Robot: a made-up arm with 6 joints. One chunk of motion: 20 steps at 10 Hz.
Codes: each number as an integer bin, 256 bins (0 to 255) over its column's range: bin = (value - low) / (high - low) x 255, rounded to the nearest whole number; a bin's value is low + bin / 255 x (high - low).
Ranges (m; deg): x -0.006..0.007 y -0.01..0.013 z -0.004..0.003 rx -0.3..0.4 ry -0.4..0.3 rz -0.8..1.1
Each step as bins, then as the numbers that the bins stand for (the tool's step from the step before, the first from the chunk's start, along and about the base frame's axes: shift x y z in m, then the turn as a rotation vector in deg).
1 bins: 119 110 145 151 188 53
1 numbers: 0.00007 -0.00008 -0.00002 0.115 0.116 -0.405
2 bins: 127 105 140 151 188 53
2 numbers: 0.00047 -0.00053 -0.00016 0.115 0.116 -0.405
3 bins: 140 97 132 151 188 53
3 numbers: 0.00114 -0.00125 -0.00038 0.115 0.116 -0.405
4 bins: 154 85 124 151 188 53
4 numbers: 0.00185 -0.00233 -0.00060 0.115 0.116 -0.405
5 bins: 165 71 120 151 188 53
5 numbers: 0.00241 -0.00360 -0.00071 0.115 0.116 -0.405
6 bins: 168 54 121 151 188 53
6 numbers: 0.00256 -0.00513 -0.00068 0.115 0.116 -0.405
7 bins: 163 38 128 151 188 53
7 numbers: 0.00231 -0.00657 -0.00049 0.115 0.116 -0.405
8 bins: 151 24 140 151 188 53
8 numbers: 0.00170 -0.00784 -0.00016 0.115 0.116 -0.405
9 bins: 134 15 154 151 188 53
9 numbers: 0.00083 -0.00865 0.00023 0.115 0.116 -0.405
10 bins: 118 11 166 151 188 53
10 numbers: 0.00002 -0.00901 0.00056 0.115 0.116 -0.405
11 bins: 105 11 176 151 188 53
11 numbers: -0.00065 -0.00901 0.00083 0.115 0.116 -0.405
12 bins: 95 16 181 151 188 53
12 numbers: -0.00116 -0.00856 0.00097 0.115 0.116 -0.405
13 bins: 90 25 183 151 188 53
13 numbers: -0.00141 -0.00775 0.00102 0.115 0.116 -0.405
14 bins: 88 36 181 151 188 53
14 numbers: -0.00151 -0.00675 0.00097 0.115 0.116 -0.405
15 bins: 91 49 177 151 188 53
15 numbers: -0.00136 -0.00558 0.00086 0.115 0.116 -0.405
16 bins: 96 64 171 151 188 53
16 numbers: -0.00111 -0.00423 0.00069 0.115 0.116 -0.405
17 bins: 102 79 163 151 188 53
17 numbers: -0.00080 -0.00287 0.00047 0.115 0.116 -0.405
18 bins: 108 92 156 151 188 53
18 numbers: -0.00049 -0.00170 0.00028 0.115 0.116 -0.405
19 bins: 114 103 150 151 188 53
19 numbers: -0.00019 -0.00071 0.00012 0.115 0.116 -0.405
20 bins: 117 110 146 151 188 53
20 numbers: -0.00004 -0.00008 0.00001 0.115 0.116 -0.405
